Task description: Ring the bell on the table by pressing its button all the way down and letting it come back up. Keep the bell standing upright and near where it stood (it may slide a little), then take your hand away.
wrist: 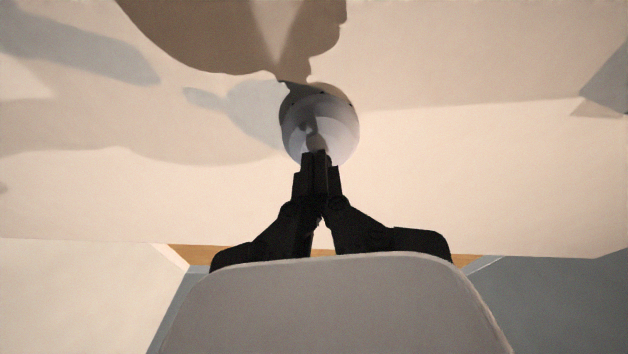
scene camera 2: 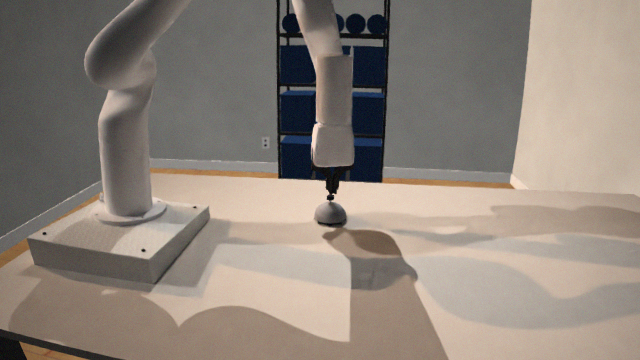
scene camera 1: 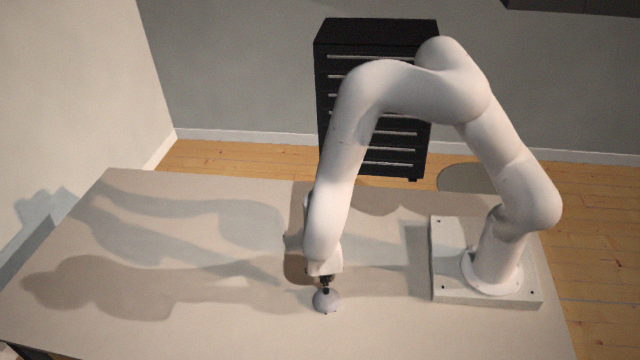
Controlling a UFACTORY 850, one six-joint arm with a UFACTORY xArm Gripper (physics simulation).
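Observation:
The grey dome-shaped bell stands upright on the table. Its small black button stands up from the top of the dome; in the wrist view the fingers mostly hide it. My gripper is shut and empty, pointing down. Its fingertips are right above the button, touching it or very close; I cannot tell which. In the scene camera 2 view the button shows between the fingertips and the dome.
The arm's base plate is on the table, to the right of the bell in the scene camera 1 view. A black drawer cabinet and a shelf rack with blue boxes stand on the floor beyond the table.

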